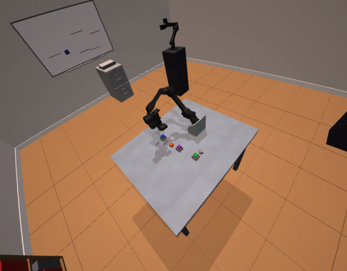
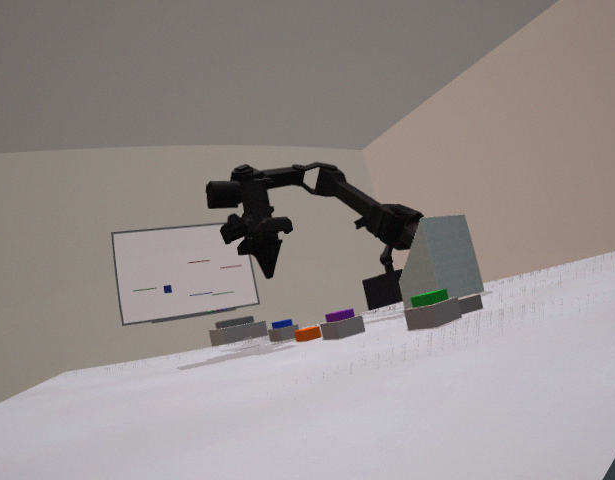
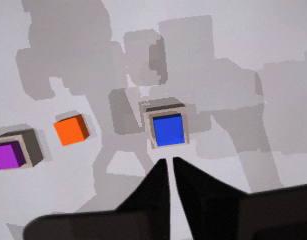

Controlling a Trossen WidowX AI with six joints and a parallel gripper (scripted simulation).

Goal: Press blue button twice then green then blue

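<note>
The blue button lies 100 mm below my gripper tip, 10 mm to the right of it and 10 mm behind it. From my gripper tip the other things lie so: orange block: 120 mm to the left, 120 mm below, 10 mm ahead; green button: 370 mm to the left, 100 mm below, 20 mm behind; purple button: 210 mm to the left, 100 mm below.
</note>
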